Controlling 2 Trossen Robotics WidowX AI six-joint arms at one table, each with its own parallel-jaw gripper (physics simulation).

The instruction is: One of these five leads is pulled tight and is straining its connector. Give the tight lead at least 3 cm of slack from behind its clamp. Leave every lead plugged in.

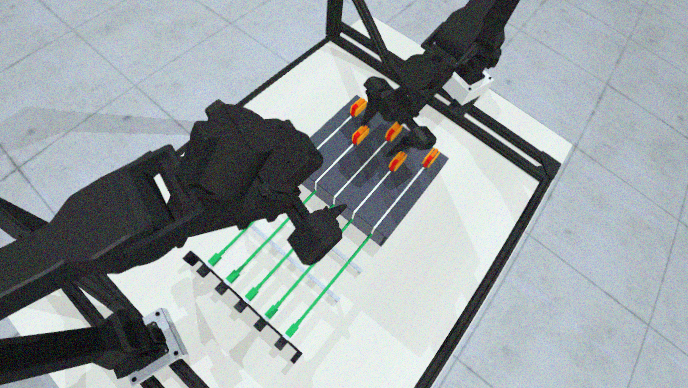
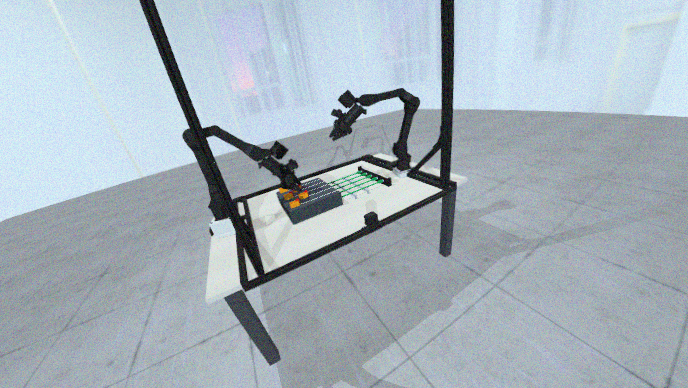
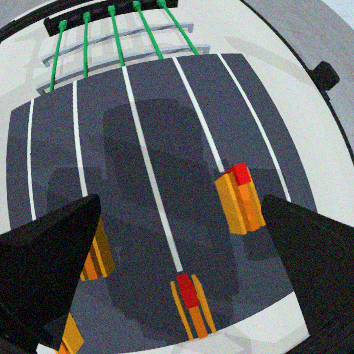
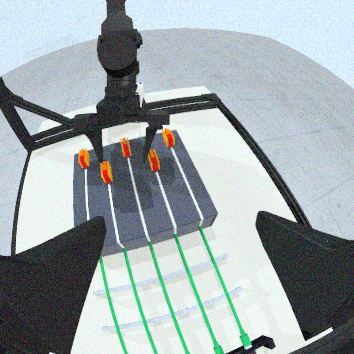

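Pixels of known places: left gripper, between the fingertips: [image 1: 374, 140] [image 2: 301, 187] [image 3: 184, 203] [image 4: 122, 161]; right gripper, between the fingertips: [image 1: 326, 182] [image 2: 331, 138] [image 4: 182, 222]; left arm's base, origin of its link: [image 1: 469, 73] [image 2: 223, 216]; right arm's base, origin of its link: [image 1: 146, 345] [image 2: 403, 168].
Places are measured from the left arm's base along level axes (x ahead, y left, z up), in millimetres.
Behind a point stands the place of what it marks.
Five leads run white over a dark block [image 1: 320, 145] @(x 467, y -16, z -10 mm) [image 3: 165, 175] @(x 398, y 63, z -10 mm) [image 4: 195, 200] @(x 443, y 199, z -11 mm) and green to green plugs at a black rail [image 1: 250, 310] @(x 765, y 208, z -32 mm). Their block ends meet orange-and-red clamps: the middle clamp [image 1: 393, 131] @(x 317, y 53, z 20 mm) [image 3: 187, 290] @(x 326, y 51, z 20 mm) [image 4: 126, 148] @(x 326, y 54, z 15 mm), one beside it [image 1: 360, 135] @(x 383, y 17, z 8 mm) [image 3: 240, 200] @(x 377, y 15, z 11 mm) [image 4: 106, 172] @(x 394, y 22, z 18 mm), and one on its other side [image 1: 397, 161] @(x 359, y 119, z 19 mm) [image 3: 102, 255] @(x 343, y 102, z 8 mm) [image 4: 154, 160] @(x 366, y 119, z 19 mm). My left gripper [image 1: 380, 137] @(x 375, y 54, z 27 mm) [image 3: 184, 203] @(x 375, y 54, z 27 mm) [image 4: 122, 161] @(x 375, y 54, z 27 mm) is open over the block, its fingers spread either side of the middle lead. My right gripper [image 2: 335, 135] @(x 575, y 156, z 206 mm) [image 4: 182, 222] @(x 575, y 156, z 206 mm) is open, high above the green leads. I cannot tell which lead is tight.
Two outer clamps [image 1: 358, 107] @(x 339, y -50, z 8 mm) [image 1: 431, 157] @(x 287, y 151, z 20 mm) stand at the block's sides. Two pale bars [image 4: 160, 275] @(x 579, y 129, z -50 mm) [image 4: 172, 316] @(x 657, y 149, z -50 mm) lie across under the green leads. A black frame [image 1: 480, 292] @(x 360, y 439, z -56 mm) edges the white table [image 1: 425, 240] @(x 377, y 283, z -76 mm). A small black box [image 2: 370, 218] @(x 613, y -266, z -31 mm) is on the near frame rail.
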